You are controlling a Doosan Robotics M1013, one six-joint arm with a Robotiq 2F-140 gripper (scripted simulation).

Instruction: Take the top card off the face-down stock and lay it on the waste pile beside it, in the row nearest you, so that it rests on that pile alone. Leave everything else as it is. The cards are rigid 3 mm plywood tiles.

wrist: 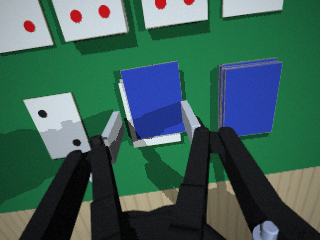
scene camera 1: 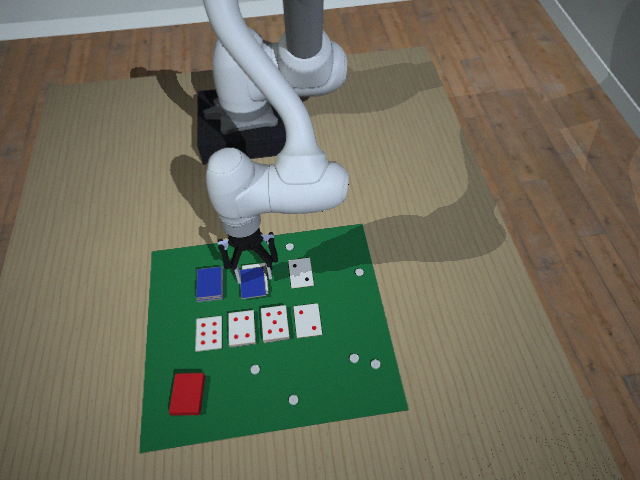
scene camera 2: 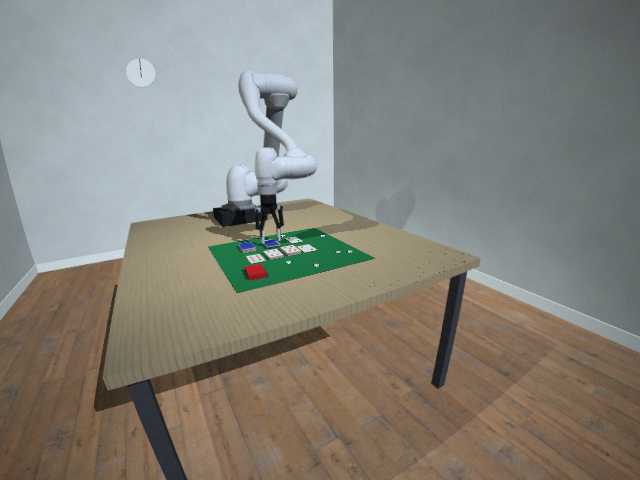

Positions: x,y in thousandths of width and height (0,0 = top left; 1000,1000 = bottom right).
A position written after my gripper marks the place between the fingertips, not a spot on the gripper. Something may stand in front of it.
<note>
In view: my gripper (scene camera 1: 398,578), a red block (scene camera 1: 293,822) and a black-pip card (wrist: 177,490).
My gripper shows as well in the wrist view (wrist: 473,485). The wrist view misses the red block: it is out of frame.
</note>
